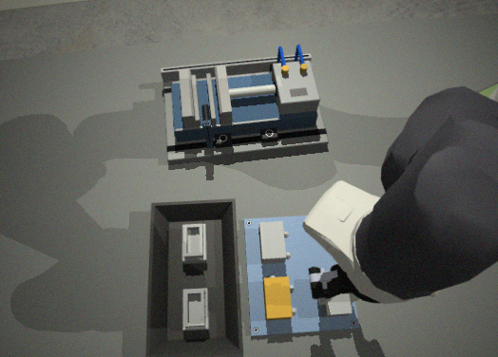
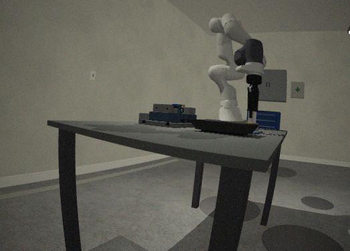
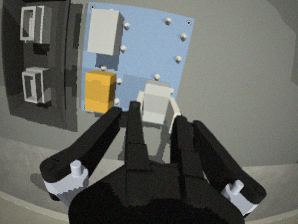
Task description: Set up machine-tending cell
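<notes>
Right now the work stop is 190 mm ahead of my hand, 310 mm to the right of it and 30 mm above it. The rest, counted from my hand: hose block: 20 mm ahead, 360 mm to the right, 10 mm above; then brass blank: 90 mm ahead, 40 mm below; then vise: 120 mm ahead, 360 mm to the right, 20 mm below.
</notes>
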